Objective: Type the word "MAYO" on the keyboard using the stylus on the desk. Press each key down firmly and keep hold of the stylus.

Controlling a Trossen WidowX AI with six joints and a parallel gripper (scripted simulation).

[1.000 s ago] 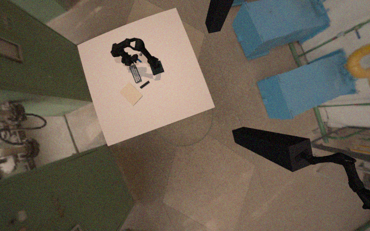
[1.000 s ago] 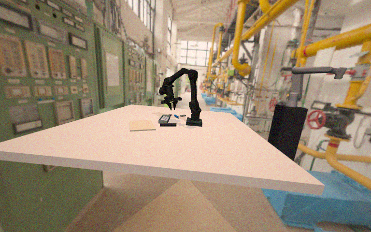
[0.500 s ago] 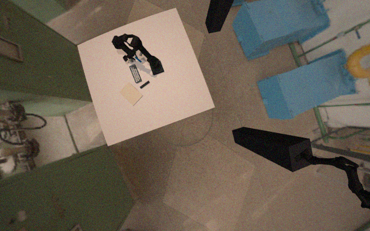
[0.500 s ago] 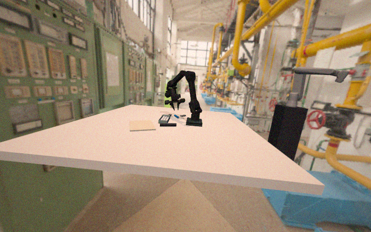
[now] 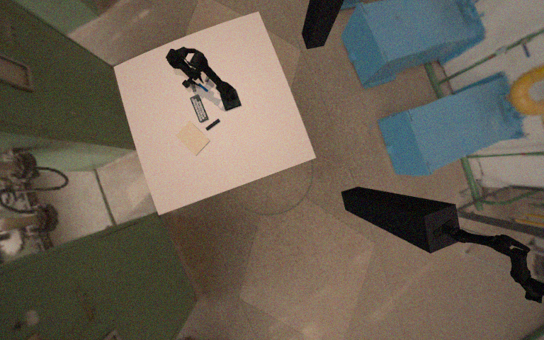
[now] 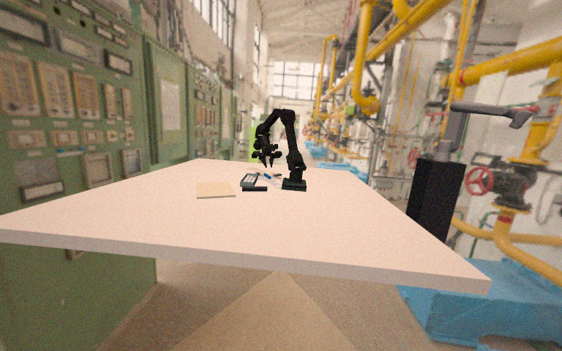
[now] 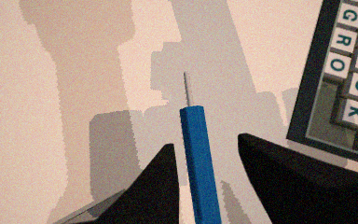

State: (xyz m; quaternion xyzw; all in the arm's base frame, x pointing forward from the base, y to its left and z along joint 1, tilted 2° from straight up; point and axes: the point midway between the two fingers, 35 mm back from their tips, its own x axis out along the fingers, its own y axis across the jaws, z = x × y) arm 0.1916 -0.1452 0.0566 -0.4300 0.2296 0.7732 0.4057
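The blue stylus lies 6 cm below my gripper tip, 1 cm to the left of it and 1 cm behind it. Round my gripper tip: small black bar: 29 cm to the left, 5 cm below; small grey block: 8 cm ahead, 6 cm below, 4 cm to the right; tan pad: 35 cm to the left, 18 cm ahead, 6 cm below.
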